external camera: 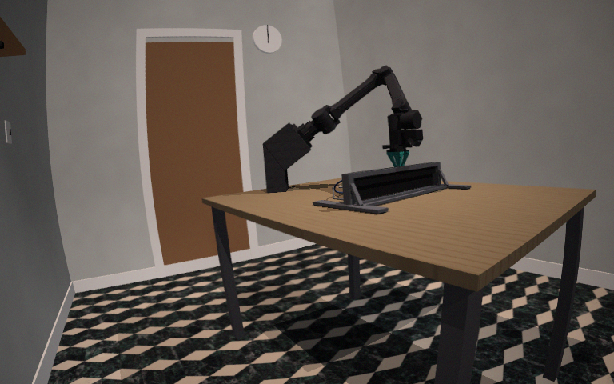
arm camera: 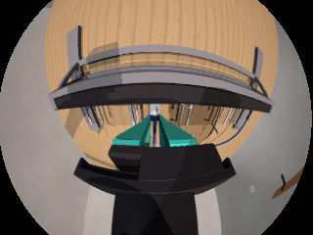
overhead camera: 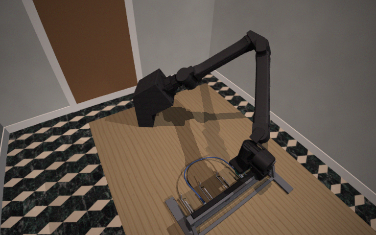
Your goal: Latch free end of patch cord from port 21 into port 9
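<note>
My hand is 2 cm short of the plug and 1 cm to the right of it.
</note>
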